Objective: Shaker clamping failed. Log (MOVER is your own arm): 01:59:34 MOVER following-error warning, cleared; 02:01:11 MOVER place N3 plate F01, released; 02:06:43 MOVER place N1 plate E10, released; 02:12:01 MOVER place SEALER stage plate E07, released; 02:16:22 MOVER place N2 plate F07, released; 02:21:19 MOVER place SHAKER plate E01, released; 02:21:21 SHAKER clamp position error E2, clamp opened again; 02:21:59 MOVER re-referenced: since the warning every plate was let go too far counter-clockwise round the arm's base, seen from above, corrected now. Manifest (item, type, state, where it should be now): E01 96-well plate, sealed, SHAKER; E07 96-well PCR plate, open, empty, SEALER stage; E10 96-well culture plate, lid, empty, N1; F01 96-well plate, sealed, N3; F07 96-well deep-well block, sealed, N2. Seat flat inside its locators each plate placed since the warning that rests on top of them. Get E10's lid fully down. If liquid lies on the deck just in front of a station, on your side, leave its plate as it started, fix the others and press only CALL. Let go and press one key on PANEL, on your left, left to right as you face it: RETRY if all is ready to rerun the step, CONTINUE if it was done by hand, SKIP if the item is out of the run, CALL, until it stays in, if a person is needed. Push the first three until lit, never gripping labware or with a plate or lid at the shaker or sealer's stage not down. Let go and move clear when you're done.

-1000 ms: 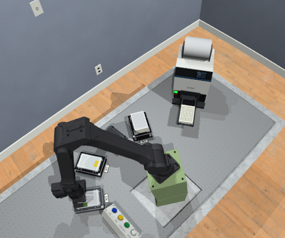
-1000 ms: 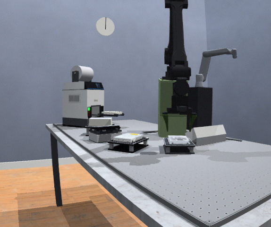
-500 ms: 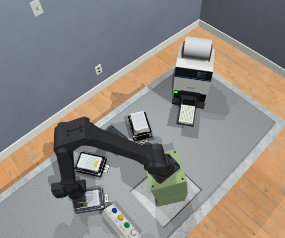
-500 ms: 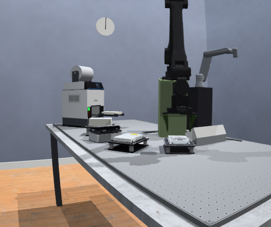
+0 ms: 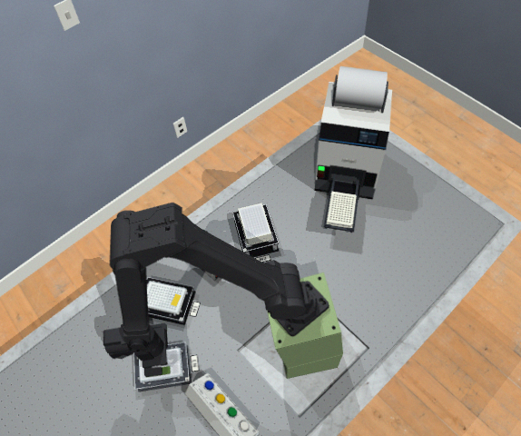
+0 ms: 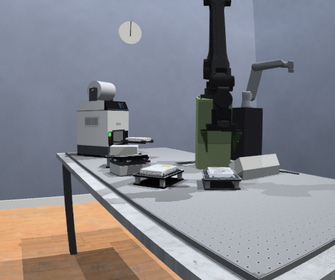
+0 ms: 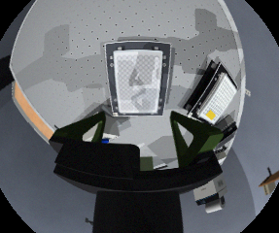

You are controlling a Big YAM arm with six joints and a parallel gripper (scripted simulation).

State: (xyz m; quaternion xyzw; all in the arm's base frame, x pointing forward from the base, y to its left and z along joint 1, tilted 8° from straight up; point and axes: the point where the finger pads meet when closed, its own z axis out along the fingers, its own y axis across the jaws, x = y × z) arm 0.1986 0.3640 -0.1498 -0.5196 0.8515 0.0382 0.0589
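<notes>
Now: the dark sealed plate 240 mm ahead of my hand, 300 mm to the right of it and 50 mm below it. Also, from my hand: white deep-well block (220 mm ahead, 480 mm to the right, 40 mm below); then film roll (240 mm ahead, 940 mm to the right, 280 mm above).
</notes>
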